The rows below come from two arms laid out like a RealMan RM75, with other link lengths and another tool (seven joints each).
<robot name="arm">
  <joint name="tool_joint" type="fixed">
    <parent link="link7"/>
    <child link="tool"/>
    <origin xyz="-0.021 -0.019 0.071" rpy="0 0.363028 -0.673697"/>
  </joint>
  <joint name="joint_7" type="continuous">
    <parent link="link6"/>
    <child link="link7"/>
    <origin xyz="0 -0.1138 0" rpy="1.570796 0 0"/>
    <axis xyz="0 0 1"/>
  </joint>
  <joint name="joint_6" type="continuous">
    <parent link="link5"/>
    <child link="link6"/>
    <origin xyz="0 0 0" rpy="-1.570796 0 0"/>
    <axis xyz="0 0 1"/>
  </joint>
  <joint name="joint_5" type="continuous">
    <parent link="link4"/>
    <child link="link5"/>
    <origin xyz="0 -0.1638 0" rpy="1.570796 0 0"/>
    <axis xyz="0 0 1"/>
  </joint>
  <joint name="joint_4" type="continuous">
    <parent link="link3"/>
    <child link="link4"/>
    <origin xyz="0 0 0" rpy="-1.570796 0 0"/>
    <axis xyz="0 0 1"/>
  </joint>
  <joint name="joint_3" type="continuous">
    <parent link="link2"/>
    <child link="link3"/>
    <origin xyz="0 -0.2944 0" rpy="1.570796 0 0"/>
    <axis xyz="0 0 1"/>
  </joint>
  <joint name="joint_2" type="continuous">
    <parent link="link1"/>
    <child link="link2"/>
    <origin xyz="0 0 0" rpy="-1.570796 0 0"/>
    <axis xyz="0 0 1"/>
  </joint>
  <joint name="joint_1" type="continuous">
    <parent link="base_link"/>
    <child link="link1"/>
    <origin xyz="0 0 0.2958" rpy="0 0 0"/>
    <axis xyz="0 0 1"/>
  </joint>
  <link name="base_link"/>
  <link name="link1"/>
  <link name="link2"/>
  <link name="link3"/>
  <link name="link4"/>
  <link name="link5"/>
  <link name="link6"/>
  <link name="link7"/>
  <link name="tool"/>
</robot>
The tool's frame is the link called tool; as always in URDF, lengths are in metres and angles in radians. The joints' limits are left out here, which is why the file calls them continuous.
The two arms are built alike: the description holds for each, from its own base.
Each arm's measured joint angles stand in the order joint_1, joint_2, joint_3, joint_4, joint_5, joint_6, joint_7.
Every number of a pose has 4 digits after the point.
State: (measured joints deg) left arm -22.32 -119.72 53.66 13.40 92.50 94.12 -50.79; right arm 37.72 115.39 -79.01 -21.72 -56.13 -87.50 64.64
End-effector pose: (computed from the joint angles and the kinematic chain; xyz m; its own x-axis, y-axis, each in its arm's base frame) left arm -0.2667 0.2541 -0.0526 0.0097 0.6023 0.7982 0.7270 -0.5523 0.4080; right arm 0.1367 0.3660 0.0269 0.8528 0.3703 -0.3683 0.1241 -0.8287 -0.5458
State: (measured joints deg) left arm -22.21 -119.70 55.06 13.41 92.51 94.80 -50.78; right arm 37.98 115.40 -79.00 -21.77 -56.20 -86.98 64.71
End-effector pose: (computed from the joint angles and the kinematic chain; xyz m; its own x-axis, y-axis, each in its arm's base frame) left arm -0.2653 0.2490 -0.0546 0.0198 0.6198 0.7845 0.7171 -0.5556 0.4208; right arm 0.1359 0.3679 0.0263 0.8554 0.3695 -0.3631 0.1253 -0.8276 -0.5471
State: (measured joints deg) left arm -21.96 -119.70 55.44 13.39 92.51 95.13 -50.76; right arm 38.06 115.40 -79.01 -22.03 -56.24 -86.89 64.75
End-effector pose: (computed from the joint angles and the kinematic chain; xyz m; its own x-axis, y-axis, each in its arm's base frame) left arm -0.2655 0.2462 -0.0551 0.0193 0.6251 0.7803 0.7149 -0.5542 0.4263; right arm 0.1347 0.3682 0.0266 0.8541 0.3737 -0.3617 0.1292 -0.8262 -0.5484
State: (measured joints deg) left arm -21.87 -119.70 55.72 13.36 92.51 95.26 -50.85; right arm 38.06 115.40 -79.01 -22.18 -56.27 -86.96 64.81
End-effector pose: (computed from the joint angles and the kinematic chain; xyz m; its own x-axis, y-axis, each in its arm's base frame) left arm -0.2655 0.2447 -0.0556 0.0190 0.6296 0.7767 0.7142 -0.5522 0.4302; right arm 0.1341 0.3680 0.0268 0.8528 0.3759 -0.3625 0.1311 -0.8260 -0.5482
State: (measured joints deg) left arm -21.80 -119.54 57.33 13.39 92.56 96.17 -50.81; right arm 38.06 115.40 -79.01 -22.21 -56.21 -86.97 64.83
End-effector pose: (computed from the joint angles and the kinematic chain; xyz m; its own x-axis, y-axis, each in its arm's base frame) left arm -0.2642 0.2390 -0.0567 0.0334 0.6489 0.7602 0.7016 -0.5569 0.4445; right arm 0.1339 0.3681 0.0270 0.8524 0.3761 -0.3633 0.1305 -0.8258 -0.5486
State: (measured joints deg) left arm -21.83 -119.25 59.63 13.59 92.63 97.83 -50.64; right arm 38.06 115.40 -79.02 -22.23 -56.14 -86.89 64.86
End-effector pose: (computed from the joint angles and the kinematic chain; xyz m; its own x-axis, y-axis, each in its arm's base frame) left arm -0.2614 0.2311 -0.0572 0.0579 0.6739 0.7365 0.6774 -0.5685 0.4669; right arm 0.1339 0.3684 0.0271 0.8528 0.3752 -0.3634 0.1292 -0.8256 -0.5493
